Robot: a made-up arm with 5 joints. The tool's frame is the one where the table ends. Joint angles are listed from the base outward.
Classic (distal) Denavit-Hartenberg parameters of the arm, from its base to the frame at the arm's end. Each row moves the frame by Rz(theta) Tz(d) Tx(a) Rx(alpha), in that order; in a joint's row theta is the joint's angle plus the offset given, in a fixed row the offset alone. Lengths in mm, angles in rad.
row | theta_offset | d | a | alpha
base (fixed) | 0 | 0 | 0 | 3.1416
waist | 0 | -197 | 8 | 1.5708
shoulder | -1.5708 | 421 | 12 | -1.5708
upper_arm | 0 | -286 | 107 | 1.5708
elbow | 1.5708 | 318 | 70 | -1.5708
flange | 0.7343 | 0 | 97 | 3.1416
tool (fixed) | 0.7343 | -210 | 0 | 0
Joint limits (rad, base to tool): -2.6..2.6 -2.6..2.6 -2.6..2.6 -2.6..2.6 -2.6..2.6
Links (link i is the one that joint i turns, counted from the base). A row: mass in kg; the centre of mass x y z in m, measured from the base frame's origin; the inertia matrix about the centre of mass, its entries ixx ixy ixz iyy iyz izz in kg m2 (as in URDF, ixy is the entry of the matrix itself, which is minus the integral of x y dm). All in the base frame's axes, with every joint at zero. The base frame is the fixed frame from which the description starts. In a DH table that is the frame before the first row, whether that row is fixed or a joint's. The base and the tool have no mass.
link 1: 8.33; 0.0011 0.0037 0.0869; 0.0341 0 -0.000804 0.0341 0 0.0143
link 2: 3.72; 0.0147 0.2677 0.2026; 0.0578 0 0 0.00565 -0.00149 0.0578
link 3: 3.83; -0.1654 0.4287 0.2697; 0.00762 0 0.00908 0.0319 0 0.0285
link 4: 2.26; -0.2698 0.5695 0.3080; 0.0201 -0.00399 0 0.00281 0 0.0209
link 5: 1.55; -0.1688 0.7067 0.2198; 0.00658 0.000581 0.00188 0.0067 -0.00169 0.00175
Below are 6 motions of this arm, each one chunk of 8 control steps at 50 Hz.
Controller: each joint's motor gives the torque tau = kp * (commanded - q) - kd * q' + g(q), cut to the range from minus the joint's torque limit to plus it. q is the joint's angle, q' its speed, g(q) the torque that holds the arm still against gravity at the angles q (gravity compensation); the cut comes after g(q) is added. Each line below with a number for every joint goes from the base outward.
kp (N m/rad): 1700 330 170 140 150
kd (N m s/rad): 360 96 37 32 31
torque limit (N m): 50 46 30 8.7 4.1
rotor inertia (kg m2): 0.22 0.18 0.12 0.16 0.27
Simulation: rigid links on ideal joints. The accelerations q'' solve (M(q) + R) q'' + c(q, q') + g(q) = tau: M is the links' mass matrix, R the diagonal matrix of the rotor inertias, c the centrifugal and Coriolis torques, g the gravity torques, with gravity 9.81 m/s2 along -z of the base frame. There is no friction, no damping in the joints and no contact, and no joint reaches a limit. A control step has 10 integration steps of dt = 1/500 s. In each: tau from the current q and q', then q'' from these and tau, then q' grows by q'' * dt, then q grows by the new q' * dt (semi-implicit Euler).
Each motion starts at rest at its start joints. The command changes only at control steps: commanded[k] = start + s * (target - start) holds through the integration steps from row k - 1 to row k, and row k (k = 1, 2, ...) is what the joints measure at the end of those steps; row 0 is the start. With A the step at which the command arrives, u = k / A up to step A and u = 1 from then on. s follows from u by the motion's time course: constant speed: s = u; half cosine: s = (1 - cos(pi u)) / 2; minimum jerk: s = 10 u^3 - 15 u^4 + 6 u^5; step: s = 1 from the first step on.
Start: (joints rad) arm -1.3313 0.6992 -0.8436 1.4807 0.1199
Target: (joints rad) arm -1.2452 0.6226 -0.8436 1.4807 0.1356
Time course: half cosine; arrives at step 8
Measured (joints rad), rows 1 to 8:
1: -1.3311 0.6990 -0.8437 1.4807 0.1199
2: -1.3302 0.6982 -0.8439 1.4808 0.1201
3: -1.3282 0.6967 -0.8443 1.4809 0.1205
4: -1.3249 0.6942 -0.8447 1.4810 0.1210
5: -1.3204 0.6909 -0.8451 1.4811 0.1219
6: -1.3150 0.6870 -0.8454 1.4811 0.1228
7: -1.3091 0.6829 -0.8454 1.4811 0.1239
8: -1.3033 0.6788 -0.8453 1.4811 0.1250

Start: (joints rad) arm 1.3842 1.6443 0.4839 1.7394 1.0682
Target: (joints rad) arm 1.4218 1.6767 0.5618 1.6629 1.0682
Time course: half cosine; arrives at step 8
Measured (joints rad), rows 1 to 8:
1: 1.3843 1.6443 0.4840 1.7392 1.0682
2: 1.3847 1.6444 0.4846 1.7383 1.0682
3: 1.3855 1.6447 0.4861 1.7364 1.0681
4: 1.3868 1.6453 0.4886 1.7334 1.0680
5: 1.3887 1.6463 0.4922 1.7294 1.0680
6: 1.3910 1.6476 0.4968 1.7247 1.0679
7: 1.3936 1.6493 0.5019 1.7198 1.0679
8: 1.3962 1.6511 0.5072 1.7149 1.0679

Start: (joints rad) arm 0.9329 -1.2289 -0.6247 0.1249 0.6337
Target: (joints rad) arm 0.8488 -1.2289 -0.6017 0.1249 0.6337
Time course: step
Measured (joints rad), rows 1 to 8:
1: 0.9283 -1.2312 -0.6265 0.1251 0.6335
2: 0.9216 -1.2318 -0.6260 0.1253 0.6335
3: 0.9150 -1.2316 -0.6240 0.1253 0.6335
4: 0.9089 -1.2312 -0.6216 0.1252 0.6335
5: 0.9033 -1.2308 -0.6194 0.1252 0.6335
6: 0.8982 -1.2305 -0.6174 0.1251 0.6336
7: 0.8936 -1.2301 -0.6156 0.1250 0.6336
8: 0.8894 -1.2298 -0.6140 0.1250 0.6336

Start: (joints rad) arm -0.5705 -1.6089 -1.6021 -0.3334 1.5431
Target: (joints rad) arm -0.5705 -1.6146 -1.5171 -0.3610 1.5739
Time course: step
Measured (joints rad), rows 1 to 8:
1: -0.5702 -1.6094 -1.5970 -0.3350 1.5452
2: -0.5702 -1.6099 -1.5901 -0.3372 1.5479
3: -0.5702 -1.6102 -1.5835 -0.3392 1.5503
4: -0.5702 -1.6105 -1.5775 -0.3411 1.5526
5: -0.5703 -1.6108 -1.5719 -0.3428 1.5546
6: -0.5703 -1.6110 -1.5669 -0.3444 1.5565
7: -0.5704 -1.6112 -1.5624 -0.3459 1.5581
8: -0.5704 -1.6114 -1.5582 -0.3472 1.5596

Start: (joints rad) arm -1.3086 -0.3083 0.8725 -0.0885 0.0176
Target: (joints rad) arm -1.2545 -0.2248 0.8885 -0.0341 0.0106
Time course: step
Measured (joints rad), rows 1 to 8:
1: -1.3053 -0.3047 0.8750 -0.0841 0.0174
2: -1.3007 -0.2994 0.8765 -0.0798 0.0168
3: -1.2965 -0.2943 0.8775 -0.0760 0.0162
4: -1.2926 -0.2895 0.8783 -0.0724 0.0157
5: -1.2890 -0.2851 0.8791 -0.0692 0.0151
6: -1.2858 -0.2809 0.8798 -0.0662 0.0147
7: -1.2829 -0.2771 0.8805 -0.0635 0.0143
8: -1.2803 -0.2735 0.8811 -0.0610 0.0139

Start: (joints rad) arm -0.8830 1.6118 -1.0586 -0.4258 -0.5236
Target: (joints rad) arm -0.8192 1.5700 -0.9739 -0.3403 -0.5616
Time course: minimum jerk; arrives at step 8
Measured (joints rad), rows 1 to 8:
1: -0.8829 1.6117 -1.0586 -0.4257 -0.5236
2: -0.8825 1.6113 -1.0582 -0.4250 -0.5239
3: -0.8812 1.6102 -1.0571 -0.4230 -0.5247
4: -0.8788 1.6085 -1.0547 -0.4196 -0.5262
5: -0.8754 1.6062 -1.0508 -0.4148 -0.5284
6: -0.8711 1.6037 -1.0457 -0.4092 -0.5310
7: -0.8666 1.6014 -1.0399 -0.4034 -0.5338
8: -0.8623 1.5994 -1.0339 -0.3981 -0.5364

